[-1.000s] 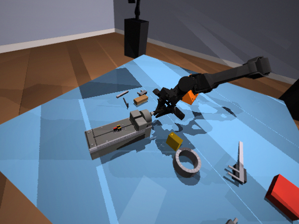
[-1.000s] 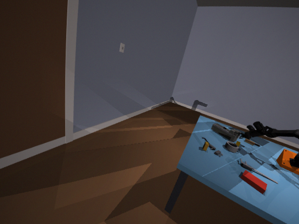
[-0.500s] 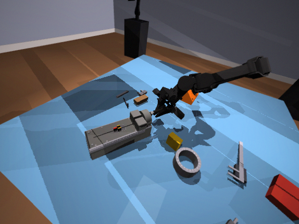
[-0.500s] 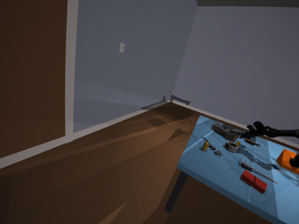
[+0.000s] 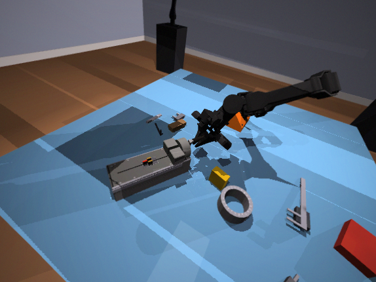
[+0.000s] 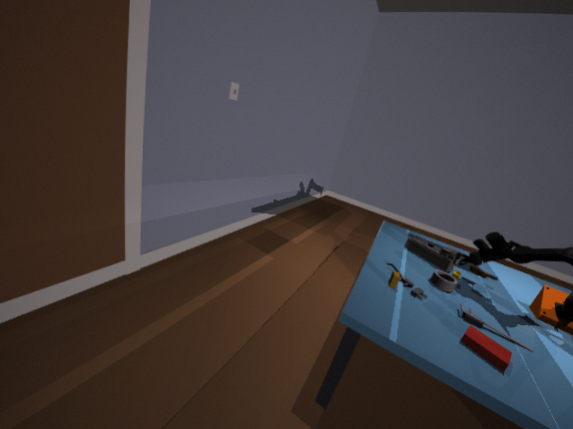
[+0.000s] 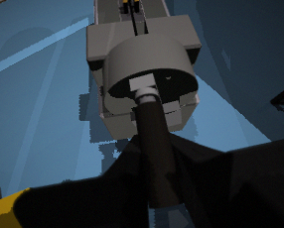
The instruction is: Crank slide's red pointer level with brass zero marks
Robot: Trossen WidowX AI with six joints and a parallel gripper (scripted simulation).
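The dark crank handle is 10 mm behind my gripper tip, 10 mm to the left of it and 30 mm above it. The rest, counted from my gripper tip: yellow block 40 mm ahead, 120 mm to the left, 60 mm below; then red pointer 150 mm ahead, 110 mm to the right, 10 mm below; then brown block 150 mm behind, 150 mm to the right, 80 mm below.
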